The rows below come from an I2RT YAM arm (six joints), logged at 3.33 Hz.
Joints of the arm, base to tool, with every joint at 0 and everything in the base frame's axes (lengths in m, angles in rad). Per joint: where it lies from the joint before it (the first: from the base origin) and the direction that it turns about. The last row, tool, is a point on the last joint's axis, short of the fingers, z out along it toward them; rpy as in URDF.
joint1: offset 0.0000 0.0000 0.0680 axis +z
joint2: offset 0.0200 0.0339 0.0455 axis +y
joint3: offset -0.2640 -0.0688 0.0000 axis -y
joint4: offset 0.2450 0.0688 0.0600 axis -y
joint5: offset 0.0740 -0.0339 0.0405 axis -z
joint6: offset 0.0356 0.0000 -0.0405 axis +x
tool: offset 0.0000 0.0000 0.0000 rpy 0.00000 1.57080 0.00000
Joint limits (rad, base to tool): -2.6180..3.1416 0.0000..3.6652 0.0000..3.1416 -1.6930..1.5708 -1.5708..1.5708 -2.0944..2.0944
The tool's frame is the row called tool.
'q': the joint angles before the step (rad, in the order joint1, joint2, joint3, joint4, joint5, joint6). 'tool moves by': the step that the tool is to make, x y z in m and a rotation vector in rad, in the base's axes. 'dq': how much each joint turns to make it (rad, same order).
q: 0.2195 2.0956 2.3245 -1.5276 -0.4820 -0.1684
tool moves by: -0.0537 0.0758 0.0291 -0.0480 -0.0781 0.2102
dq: 0.2328 -0.0768 0.0092 -0.0279 0.0744 0.0005
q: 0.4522 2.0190 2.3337 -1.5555 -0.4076 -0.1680
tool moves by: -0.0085 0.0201 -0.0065 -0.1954 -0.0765 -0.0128
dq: 0.0765 0.0104 -0.0010 -0.0076 0.2259 0.0196
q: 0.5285 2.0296 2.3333 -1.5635 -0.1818 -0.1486
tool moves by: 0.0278 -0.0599 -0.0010 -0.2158 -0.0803 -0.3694
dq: -0.1453 0.0002 0.0000 -0.0170 0.2854 0.1462
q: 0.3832 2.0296 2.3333 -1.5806 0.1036 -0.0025
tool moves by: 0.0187 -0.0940 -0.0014 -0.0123 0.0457 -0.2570
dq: -0.2509 0.0003 0.0004 -0.0479 0.0019 0.0059
